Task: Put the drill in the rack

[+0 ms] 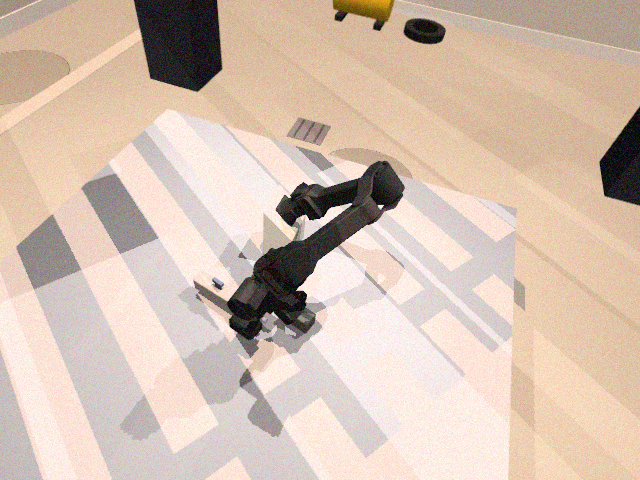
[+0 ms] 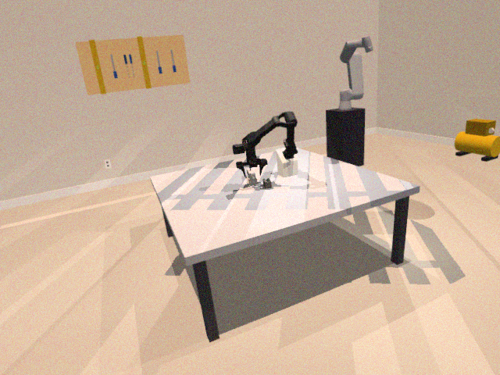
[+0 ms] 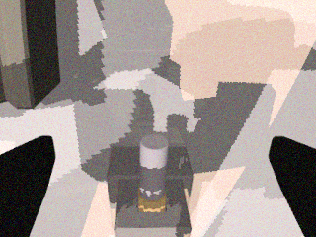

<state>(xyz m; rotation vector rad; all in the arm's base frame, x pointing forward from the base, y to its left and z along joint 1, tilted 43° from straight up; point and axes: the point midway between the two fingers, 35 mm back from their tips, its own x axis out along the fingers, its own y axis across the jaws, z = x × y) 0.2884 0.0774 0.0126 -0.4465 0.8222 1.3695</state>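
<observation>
Now: gripper tip 6 cm to the left of the drill, 2 cm past it and 1 cm above it. Also, from my gripper tip: pale grey fixture block 12 cm to the right, 4 cm behind, 3 cm below; then small blue key 15 cm to the right, 4 cm behind, 1 cm below; then dark grey block 7 cm behind, 6 cm to the left, 4 cm below.
</observation>
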